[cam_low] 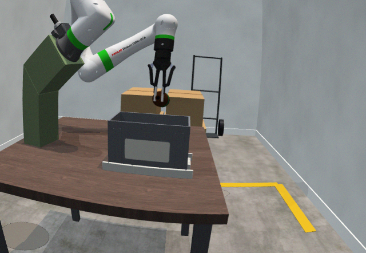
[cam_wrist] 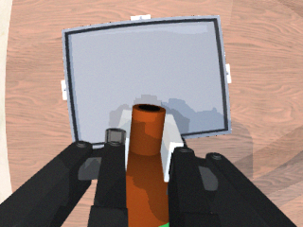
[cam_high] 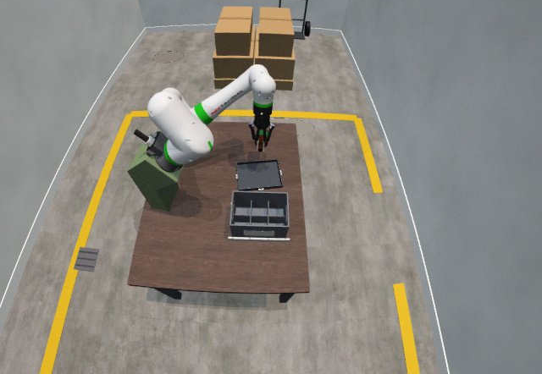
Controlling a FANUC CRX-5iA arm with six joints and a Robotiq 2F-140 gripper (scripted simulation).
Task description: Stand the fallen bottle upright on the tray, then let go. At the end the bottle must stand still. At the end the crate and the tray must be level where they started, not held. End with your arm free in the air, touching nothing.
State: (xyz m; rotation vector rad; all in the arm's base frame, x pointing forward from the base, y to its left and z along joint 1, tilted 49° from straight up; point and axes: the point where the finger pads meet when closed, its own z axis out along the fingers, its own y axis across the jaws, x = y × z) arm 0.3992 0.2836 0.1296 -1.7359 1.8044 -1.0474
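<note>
Now: the brown bottle 50 mm to the left of my hand and 30 mm below it. From my hand the other things lie so: grey tray 210 mm below, 50 mm to the right; dark grey crate 350 mm to the right, 140 mm below, 30 mm ahead.
</note>
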